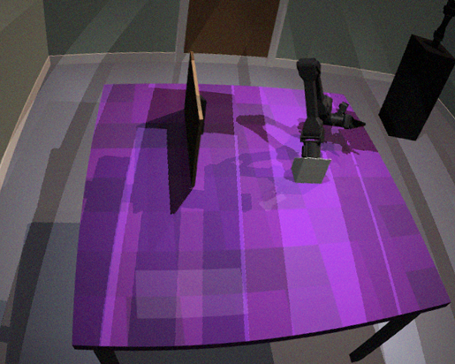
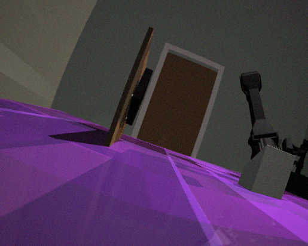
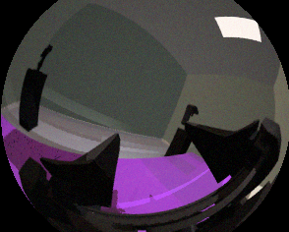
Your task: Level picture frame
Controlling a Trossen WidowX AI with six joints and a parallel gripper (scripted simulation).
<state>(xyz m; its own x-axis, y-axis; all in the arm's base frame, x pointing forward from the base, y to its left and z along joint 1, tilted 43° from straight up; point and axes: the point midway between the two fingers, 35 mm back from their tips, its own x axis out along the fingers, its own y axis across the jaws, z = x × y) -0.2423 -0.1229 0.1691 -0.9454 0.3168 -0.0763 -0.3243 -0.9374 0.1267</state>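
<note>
Right now my gripper tip is 72 cm short of the dark picture frame, 7 cm to the right of it and 1 cm above it. Also, from my gripper tip: wooden wall panel: 73 cm ahead, 7 cm to the left, 2 cm below.
</note>
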